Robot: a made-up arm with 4 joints.
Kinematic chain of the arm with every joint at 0, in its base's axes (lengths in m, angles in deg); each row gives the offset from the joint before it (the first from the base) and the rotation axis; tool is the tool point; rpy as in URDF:
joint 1: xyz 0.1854 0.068 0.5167 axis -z
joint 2: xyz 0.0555 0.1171 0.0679 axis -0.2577 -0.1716 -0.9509
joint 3: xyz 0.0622 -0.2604 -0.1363 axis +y
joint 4: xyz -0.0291 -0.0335 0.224 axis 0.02 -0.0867 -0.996
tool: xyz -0.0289 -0.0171 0.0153 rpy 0 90 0
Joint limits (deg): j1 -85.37..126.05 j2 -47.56..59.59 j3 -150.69..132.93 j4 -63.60..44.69
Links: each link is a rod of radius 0.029 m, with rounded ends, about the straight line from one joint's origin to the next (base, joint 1, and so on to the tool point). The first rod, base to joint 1, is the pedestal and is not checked.
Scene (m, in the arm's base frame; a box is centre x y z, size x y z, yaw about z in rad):
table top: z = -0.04
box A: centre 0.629 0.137 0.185 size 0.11 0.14 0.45 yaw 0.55
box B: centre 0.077 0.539 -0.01 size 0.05 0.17 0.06 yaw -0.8
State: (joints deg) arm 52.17 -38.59 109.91 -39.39
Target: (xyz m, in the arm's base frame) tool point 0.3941 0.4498 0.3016
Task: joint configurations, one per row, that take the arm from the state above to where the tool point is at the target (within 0.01 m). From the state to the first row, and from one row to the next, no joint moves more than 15 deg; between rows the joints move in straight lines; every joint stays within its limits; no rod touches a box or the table.
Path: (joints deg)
1: 41.80 -40.38 95.70 -44.01
2: 31.43 -42.18 81.49 -48.64
3: 21.06 -43.97 67.28 -53.26
4: 10.69 -45.77 53.08 -57.88
5: 0.32 -47.56 38.87 -62.51
6: -10.04 -44.56 52.55 -57.40
7: -20.39 -41.55 66.24 -52.28
8: -30.75 -38.55 79.93 -47.17
9: -41.11 -35.55 93.62 -42.06
10: -51.46 -32.54 107.30 -36.95
11: -61.82 -29.54 120.99 -31.84

